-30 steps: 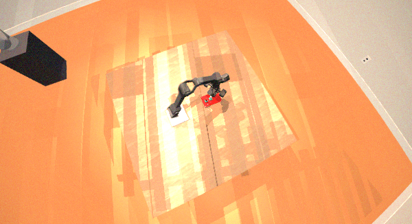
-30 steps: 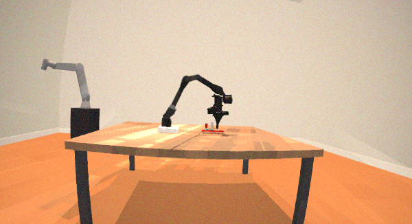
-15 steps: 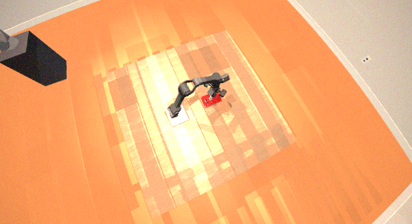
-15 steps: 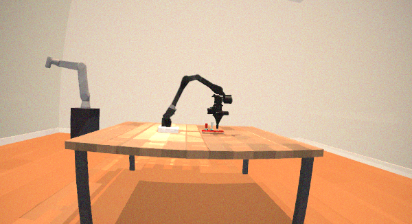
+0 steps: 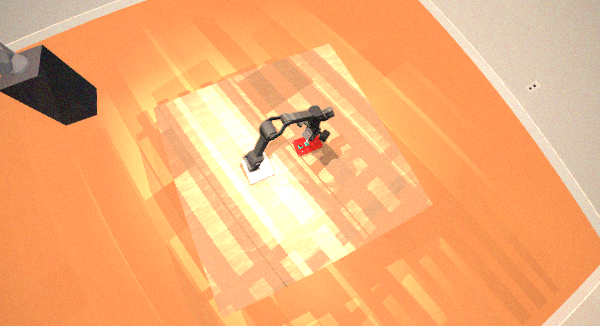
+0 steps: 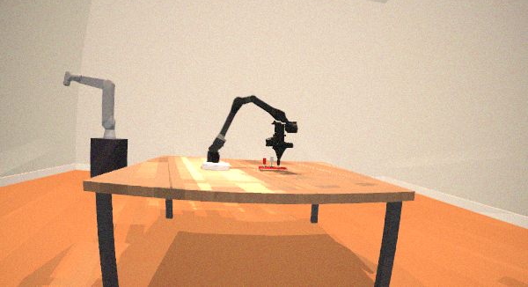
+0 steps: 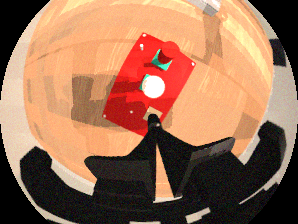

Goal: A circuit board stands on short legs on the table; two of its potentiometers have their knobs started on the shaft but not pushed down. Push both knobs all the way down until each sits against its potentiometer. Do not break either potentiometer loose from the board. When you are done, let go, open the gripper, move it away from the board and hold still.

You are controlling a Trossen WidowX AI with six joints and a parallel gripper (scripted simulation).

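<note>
My gripper tip is now 1 cm above the black knob. Also, from my gripper tip: red knob 8 cm behind, 3 cm to the right, 1 cm below.
</note>
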